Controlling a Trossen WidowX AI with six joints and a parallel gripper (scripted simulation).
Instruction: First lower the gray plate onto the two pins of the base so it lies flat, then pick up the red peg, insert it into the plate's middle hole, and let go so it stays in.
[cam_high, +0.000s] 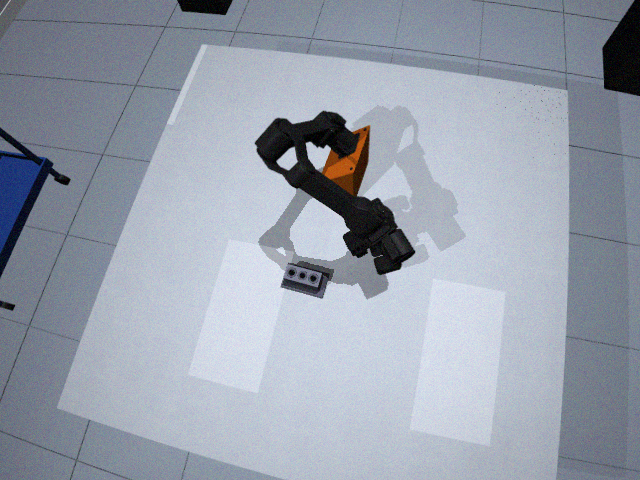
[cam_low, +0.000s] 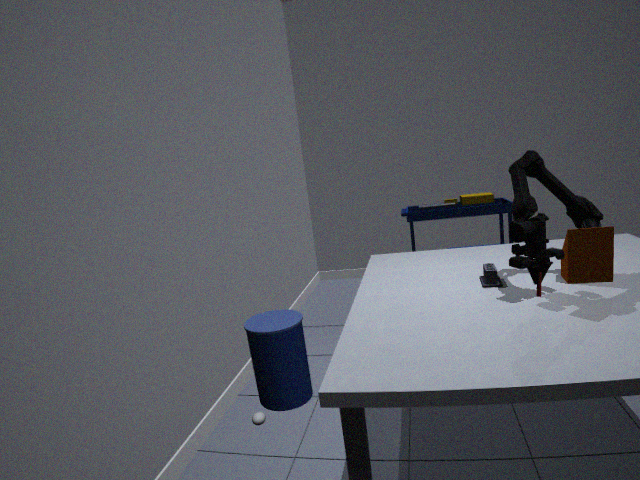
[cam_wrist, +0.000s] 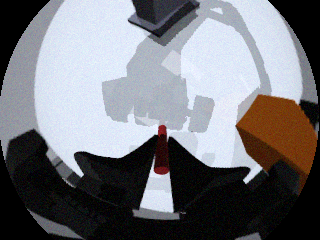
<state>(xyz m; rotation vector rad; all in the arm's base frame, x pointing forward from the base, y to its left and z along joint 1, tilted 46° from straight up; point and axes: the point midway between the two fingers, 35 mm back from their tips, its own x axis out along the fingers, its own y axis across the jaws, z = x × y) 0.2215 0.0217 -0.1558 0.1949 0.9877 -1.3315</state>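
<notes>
Now: the gray plate 13 cm ahead of my gripper tip, 17 cm to the right of it and 1 cm above it. Also, from my gripper tip: red peg (1 cm to the left); then dark base (12 cm ahead, 17 cm to the right, 3 cm below).
</notes>
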